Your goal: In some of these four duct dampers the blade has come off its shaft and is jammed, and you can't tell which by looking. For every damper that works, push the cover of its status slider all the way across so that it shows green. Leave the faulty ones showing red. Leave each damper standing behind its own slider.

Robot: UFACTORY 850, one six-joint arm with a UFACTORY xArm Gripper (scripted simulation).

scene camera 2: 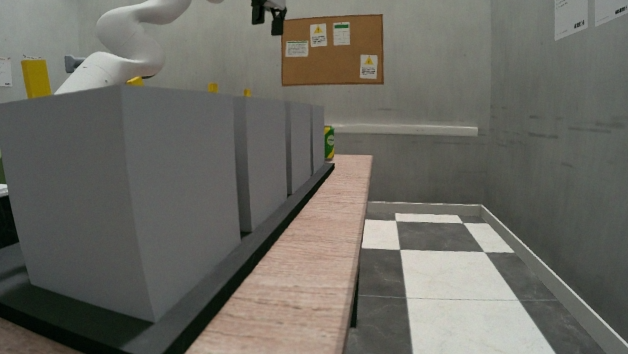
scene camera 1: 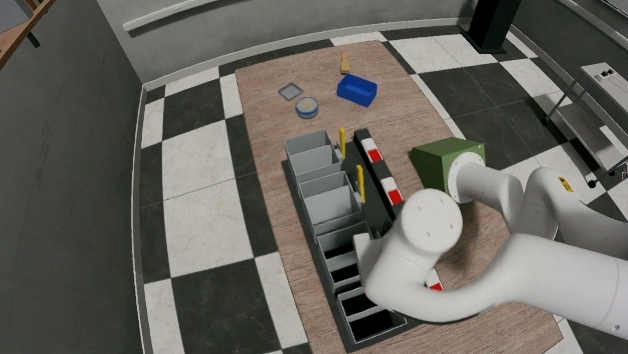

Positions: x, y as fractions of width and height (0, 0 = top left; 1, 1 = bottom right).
Labels:
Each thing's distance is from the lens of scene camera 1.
damper (scene camera 1: 0.50, 0.46): 110 cm
damper (scene camera 1: 0.53, 0.56): 98 cm
damper (scene camera 1: 0.54, 0.67): 96 cm

